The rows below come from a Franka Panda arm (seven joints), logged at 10 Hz.
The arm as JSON. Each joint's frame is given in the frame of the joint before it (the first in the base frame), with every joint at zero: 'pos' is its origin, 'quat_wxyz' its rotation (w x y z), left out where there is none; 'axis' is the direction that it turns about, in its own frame. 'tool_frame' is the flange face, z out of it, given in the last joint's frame.
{
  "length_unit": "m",
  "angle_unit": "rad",
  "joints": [
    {
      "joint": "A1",
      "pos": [
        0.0,
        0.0,
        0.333
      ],
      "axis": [
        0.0,
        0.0,
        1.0
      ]
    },
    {
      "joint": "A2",
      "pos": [
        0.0,
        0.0,
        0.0
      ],
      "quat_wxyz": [
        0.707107,
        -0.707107,
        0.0,
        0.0
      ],
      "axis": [
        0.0,
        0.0,
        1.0
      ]
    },
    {
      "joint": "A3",
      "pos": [
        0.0,
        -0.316,
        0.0
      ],
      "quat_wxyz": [
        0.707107,
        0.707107,
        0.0,
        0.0
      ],
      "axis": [
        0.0,
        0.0,
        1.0
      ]
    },
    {
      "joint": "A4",
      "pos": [
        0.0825,
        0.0,
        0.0
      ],
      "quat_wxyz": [
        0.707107,
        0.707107,
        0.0,
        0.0
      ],
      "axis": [
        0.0,
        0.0,
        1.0
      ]
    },
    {
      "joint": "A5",
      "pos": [
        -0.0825,
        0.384,
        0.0
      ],
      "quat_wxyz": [
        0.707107,
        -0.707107,
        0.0,
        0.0
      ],
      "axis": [
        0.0,
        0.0,
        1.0
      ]
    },
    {
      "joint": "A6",
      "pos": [
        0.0,
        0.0,
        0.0
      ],
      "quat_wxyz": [
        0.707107,
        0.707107,
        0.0,
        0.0
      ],
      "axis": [
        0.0,
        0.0,
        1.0
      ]
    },
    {
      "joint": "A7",
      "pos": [
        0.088,
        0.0,
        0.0
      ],
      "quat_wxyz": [
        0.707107,
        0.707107,
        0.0,
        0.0
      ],
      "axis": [
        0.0,
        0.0,
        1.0
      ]
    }
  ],
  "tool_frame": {
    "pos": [
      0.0,
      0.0,
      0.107
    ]
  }
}
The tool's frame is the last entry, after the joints.
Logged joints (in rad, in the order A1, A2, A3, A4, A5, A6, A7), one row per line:
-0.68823 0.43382 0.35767 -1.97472 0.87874 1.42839 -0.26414
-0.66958 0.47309 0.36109 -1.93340 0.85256 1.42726 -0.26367
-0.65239 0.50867 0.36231 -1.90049 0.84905 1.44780 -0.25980
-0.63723 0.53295 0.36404 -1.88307 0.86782 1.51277 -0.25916
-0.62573 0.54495 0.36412 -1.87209 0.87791 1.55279 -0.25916
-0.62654 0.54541 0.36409 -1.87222 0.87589 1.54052 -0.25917
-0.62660 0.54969 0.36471 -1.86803 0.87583 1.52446 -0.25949
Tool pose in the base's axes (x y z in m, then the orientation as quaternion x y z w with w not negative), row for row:
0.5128 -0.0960 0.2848 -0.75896 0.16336 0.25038 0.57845
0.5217 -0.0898 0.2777 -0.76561 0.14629 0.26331 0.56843
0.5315 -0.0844 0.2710 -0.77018 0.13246 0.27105 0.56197
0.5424 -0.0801 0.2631 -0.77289 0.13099 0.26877 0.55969
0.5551 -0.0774 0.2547 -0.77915 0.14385 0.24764 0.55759
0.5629 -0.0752 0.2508 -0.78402 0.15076 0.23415 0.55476
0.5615 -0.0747 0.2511 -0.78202 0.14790 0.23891 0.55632
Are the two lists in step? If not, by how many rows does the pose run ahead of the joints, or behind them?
The pose runs 1 row behind the joints: the pose in row i belongs to the joints in row i - 1.
